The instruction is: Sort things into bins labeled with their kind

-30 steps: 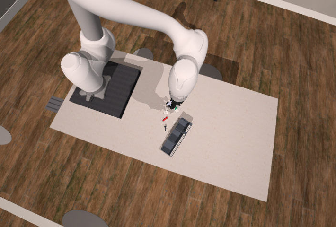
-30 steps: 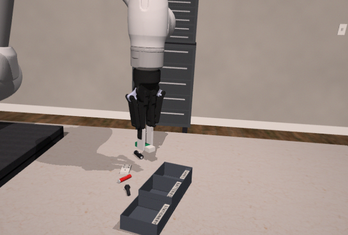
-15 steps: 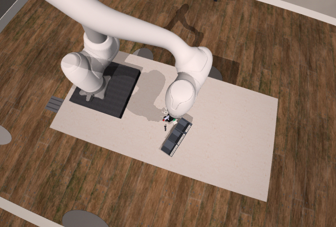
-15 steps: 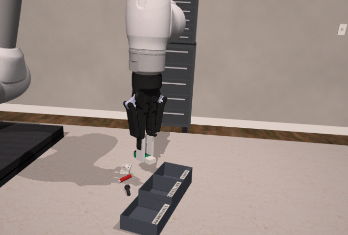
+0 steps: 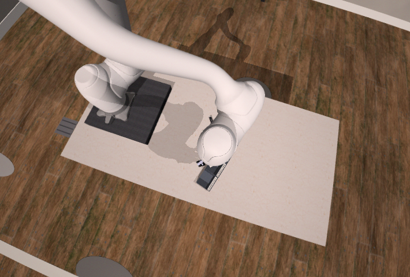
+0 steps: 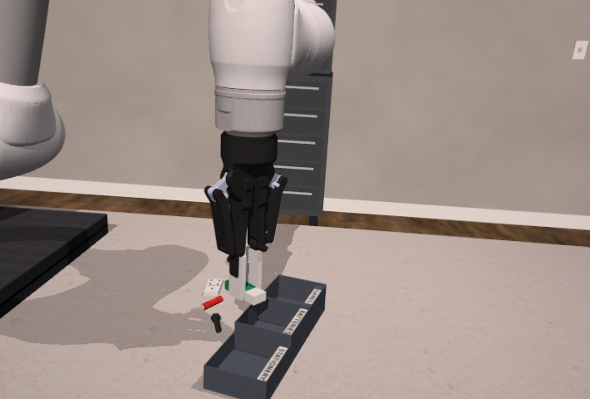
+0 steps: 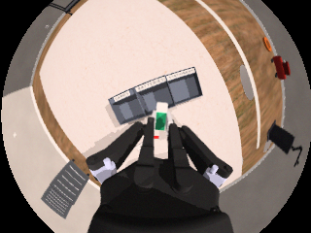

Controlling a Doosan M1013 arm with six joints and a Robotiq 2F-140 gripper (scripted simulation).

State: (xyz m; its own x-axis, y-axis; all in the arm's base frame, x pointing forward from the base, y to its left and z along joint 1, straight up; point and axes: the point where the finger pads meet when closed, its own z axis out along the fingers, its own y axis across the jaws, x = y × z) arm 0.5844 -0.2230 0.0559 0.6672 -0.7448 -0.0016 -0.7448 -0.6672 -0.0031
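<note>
The black battery lies 30 mm behind my hand, 250 mm to the left of it and 90 mm below it. The rest, counted from my hand: red cylinder: 60 mm behind, 90 mm to the left, 100 mm below; white eraser: 30 mm below; small black piece: 40 mm behind, 30 mm to the left, 100 mm below.
</note>
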